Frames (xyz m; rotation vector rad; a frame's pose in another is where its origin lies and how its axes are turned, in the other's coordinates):
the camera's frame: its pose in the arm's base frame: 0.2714 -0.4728 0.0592 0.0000 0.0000 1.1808
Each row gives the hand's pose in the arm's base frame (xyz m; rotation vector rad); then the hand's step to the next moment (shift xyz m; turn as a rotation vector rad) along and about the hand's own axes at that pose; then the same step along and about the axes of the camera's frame.
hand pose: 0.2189 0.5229 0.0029 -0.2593 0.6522 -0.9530
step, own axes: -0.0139 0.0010 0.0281 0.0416 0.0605 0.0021
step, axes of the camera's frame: 0.0139 -0.0077 0.0270 0.0223 -0.0544 -0.0440
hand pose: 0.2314 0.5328 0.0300 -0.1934 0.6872 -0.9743
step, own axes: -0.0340 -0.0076 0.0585 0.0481 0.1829 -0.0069
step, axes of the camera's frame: 0.0206 -0.0111 0.0640 0.1137 -0.1055 -0.1084
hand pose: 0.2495 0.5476 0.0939 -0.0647 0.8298 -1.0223
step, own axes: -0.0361 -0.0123 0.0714 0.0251 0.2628 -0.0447
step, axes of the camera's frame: 0.0090 -0.0260 0.0761 0.1924 -0.1037 -0.1546
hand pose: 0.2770 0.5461 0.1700 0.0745 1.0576 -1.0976
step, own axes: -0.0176 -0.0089 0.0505 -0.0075 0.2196 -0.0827
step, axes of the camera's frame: -0.0077 -0.0310 0.0438 0.1890 -0.0413 -0.1330
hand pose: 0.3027 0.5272 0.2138 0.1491 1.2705 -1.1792
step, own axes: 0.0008 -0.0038 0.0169 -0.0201 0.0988 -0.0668
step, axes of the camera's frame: -0.0093 -0.0126 0.0075 0.1061 0.0080 -0.0576
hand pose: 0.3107 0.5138 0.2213 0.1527 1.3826 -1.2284
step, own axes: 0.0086 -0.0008 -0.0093 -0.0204 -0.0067 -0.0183
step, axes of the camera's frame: -0.0020 0.0088 -0.0089 0.0157 0.0184 0.0146
